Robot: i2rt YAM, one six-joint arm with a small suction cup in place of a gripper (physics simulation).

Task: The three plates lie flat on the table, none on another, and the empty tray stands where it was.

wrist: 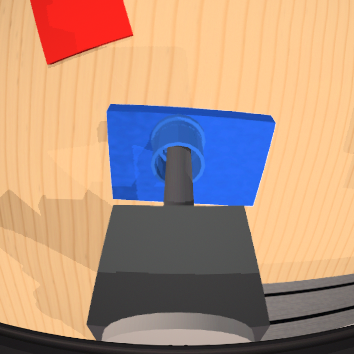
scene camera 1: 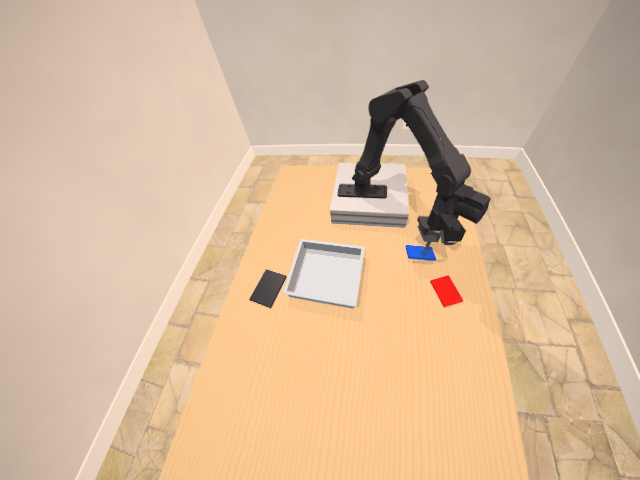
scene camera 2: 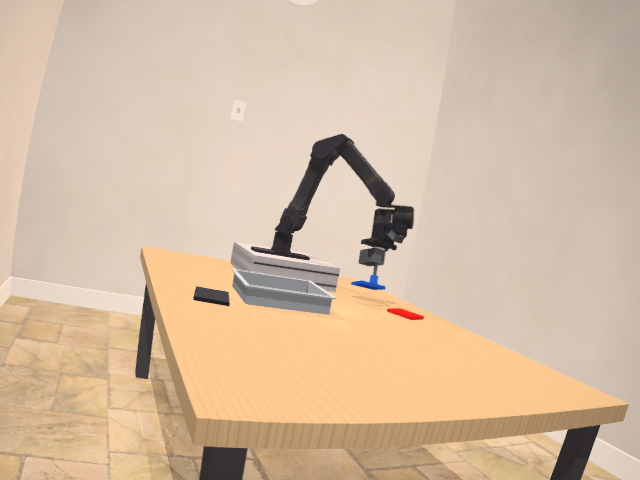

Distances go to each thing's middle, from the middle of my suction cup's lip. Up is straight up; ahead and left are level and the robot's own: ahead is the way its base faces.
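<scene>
The blue plate (wrist: 236, 145) is 20 mm below my suction cup, 10 mm behind it and 10 mm to the right of it. Counted from my suction cup too, the red plate (wrist: 61, 36) is 70 mm below, 100 mm ahead of it and 80 mm to the left of it, while the grey tray (scene camera 1: 324, 272) is 50 mm below, 80 mm ahead of it and 330 mm to the right of it. The black plate (scene camera 1: 265, 293) is 70 mm below my suction cup, 150 mm ahead of it and 530 mm to the right of it.
</scene>
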